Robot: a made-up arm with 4 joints.
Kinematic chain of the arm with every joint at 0, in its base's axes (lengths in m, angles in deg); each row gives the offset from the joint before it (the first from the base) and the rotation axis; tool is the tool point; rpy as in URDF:
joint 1: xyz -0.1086 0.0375 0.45 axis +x
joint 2: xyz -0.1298 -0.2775 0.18 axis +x
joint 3: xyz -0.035 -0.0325 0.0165 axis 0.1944 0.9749 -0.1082
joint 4: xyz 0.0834 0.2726 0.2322 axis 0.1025 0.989 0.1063
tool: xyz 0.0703 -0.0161 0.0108 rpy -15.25 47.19 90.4
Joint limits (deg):
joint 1: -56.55..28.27
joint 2: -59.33..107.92
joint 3: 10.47..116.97
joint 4: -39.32..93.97
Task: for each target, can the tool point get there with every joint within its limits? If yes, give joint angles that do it. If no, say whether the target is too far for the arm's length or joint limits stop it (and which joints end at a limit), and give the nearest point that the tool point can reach.
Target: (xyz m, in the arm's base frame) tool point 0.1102 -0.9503 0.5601
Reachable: no: too far | nearest point -0.0748 -0.6327 0.5247 | short by 0.369 m
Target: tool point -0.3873 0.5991 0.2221
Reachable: no: joint limits stop it (at a limit: joint 1, joint 3, joint 4) | nearest point -0.0894 0.2846 0.5334 | short by 0.533 m
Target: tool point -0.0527 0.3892 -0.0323
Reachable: no: joint limits stop it (at a limit: joint 1, joint 2, joint 3, joint 4) | nearest point -0.0894 0.1979 0.4693 | short by 0.538 m
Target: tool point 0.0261 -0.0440 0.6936
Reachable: yes | joints -3.45 51.57 88.67 14.52
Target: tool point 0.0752 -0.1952 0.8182
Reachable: yes | joints -8.03 89.50 68.96 -16.37
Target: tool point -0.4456 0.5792 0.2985
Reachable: no: joint limits stop it (at a limit: joint 1, joint 3, joint 4) | nearest point -0.0894 0.2979 0.5476 | short by 0.518 m
